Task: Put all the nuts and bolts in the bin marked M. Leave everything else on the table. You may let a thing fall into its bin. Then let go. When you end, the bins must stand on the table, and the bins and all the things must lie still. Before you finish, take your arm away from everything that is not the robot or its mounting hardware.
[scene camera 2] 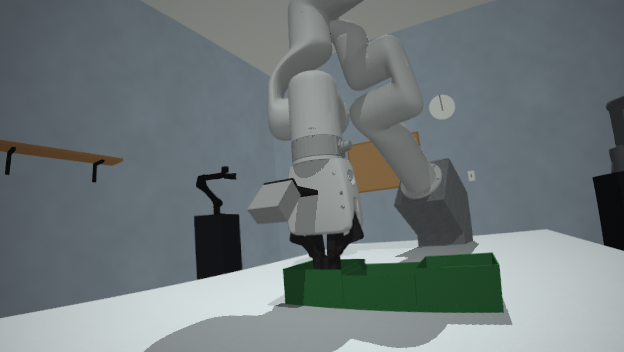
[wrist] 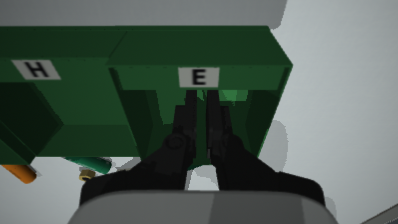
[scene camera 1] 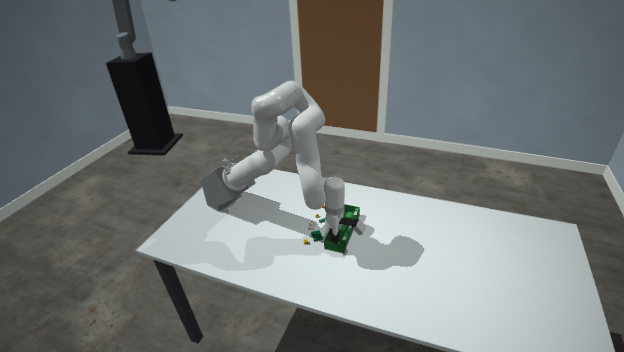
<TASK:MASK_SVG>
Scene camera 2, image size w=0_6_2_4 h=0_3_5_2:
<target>joined green bins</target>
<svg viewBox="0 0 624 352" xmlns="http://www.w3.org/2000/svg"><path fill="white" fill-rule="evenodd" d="M504 313L500 265L493 252L425 256L421 262L365 264L365 259L340 259L341 270L313 269L313 260L283 269L285 304L396 312Z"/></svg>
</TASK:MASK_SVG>
